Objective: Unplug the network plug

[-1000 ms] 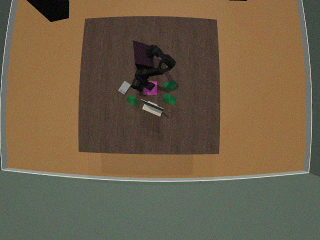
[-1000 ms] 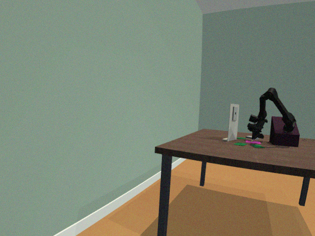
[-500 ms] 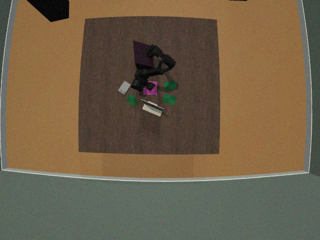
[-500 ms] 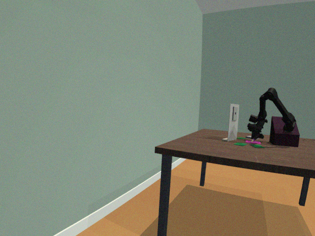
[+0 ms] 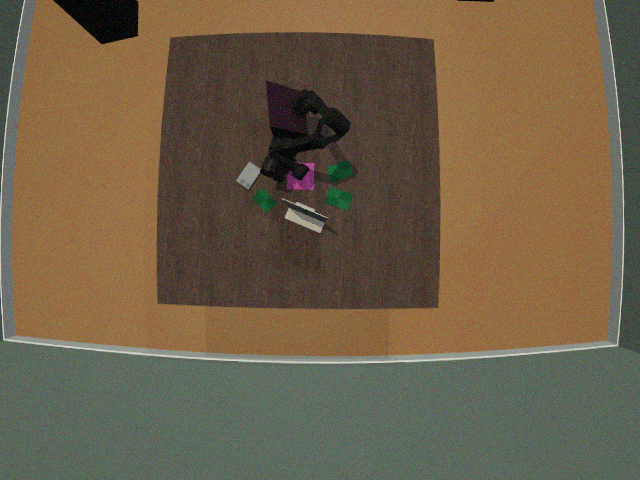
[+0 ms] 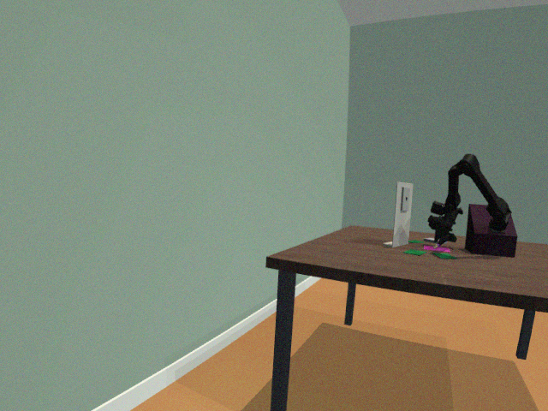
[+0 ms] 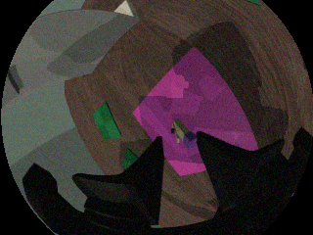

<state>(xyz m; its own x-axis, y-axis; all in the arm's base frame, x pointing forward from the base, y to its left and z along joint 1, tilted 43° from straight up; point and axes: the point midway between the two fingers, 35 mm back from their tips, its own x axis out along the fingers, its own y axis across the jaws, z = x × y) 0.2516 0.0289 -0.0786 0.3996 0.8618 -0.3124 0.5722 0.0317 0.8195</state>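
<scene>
Right now the purple plug is 1 cm below my gripper tip. The rest, counted from my gripper tip: grey flat block: 22 cm to the right, 3 cm behind, 2 cm below; white upright panel: 18 cm ahead, 12 cm above, 1 cm to the left.
</scene>
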